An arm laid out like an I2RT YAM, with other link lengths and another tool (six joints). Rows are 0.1 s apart.
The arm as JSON. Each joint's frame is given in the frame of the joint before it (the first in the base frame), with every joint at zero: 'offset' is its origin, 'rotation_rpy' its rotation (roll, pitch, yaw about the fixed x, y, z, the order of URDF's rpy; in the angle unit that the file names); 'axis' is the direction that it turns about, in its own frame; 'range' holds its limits. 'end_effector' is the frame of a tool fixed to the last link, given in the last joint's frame.
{
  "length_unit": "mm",
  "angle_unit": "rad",
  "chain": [
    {
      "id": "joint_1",
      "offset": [
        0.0,
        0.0,
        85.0
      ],
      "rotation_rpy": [
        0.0,
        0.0,
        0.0
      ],
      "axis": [
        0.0,
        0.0,
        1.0
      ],
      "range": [
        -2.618,
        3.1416
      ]
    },
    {
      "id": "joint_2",
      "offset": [
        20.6,
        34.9,
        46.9
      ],
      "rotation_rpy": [
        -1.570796,
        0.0,
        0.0
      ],
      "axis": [
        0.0,
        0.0,
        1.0
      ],
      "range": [
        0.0,
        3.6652
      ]
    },
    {
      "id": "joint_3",
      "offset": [
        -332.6,
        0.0,
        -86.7
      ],
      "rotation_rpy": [
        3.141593,
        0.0,
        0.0
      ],
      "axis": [
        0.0,
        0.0,
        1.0
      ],
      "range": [
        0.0,
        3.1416
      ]
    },
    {
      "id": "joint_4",
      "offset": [
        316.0,
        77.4,
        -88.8
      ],
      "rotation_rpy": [
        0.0,
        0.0,
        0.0
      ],
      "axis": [
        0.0,
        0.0,
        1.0
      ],
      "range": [
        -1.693,
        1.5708
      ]
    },
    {
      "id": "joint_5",
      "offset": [
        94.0,
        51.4,
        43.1
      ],
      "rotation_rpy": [
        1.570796,
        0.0,
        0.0
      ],
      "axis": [
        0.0,
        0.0,
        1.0
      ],
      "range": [
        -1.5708,
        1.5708
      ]
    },
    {
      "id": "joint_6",
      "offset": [
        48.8,
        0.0,
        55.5
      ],
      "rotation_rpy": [
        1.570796,
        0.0,
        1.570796
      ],
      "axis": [
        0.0,
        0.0,
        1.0
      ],
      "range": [
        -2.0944,
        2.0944
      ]
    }
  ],
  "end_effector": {
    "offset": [
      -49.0,
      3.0,
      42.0
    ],
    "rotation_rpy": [
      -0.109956,
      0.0,
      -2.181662
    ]
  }
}
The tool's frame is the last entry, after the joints.
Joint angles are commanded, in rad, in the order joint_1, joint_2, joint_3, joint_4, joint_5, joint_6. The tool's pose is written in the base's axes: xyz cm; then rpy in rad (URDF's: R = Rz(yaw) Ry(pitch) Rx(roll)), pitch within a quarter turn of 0, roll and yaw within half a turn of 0. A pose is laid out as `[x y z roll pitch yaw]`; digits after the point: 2 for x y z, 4 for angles.
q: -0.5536 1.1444 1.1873 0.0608 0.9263 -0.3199
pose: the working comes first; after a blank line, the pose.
Where each joint sits with the arm in this pose, in the base's axes (m; each line is computed from the numbers above, not from the rounded line before):
joint_1: 0.0000 0.0000 0.0850
joint_2: 0.0359 0.0189 0.1319
joint_3: -0.1267 0.0174 0.4347
joint_4: 0.1857 -0.0713 0.5256
joint_5: 0.2380 -0.1543 0.5865
joint_6: 0.2472 -0.2058 0.5343
the tool: 0.2977 -0.2443 0.5225

[29.77 -24.43 52.25 1.3779 -0.7213 0.1431]
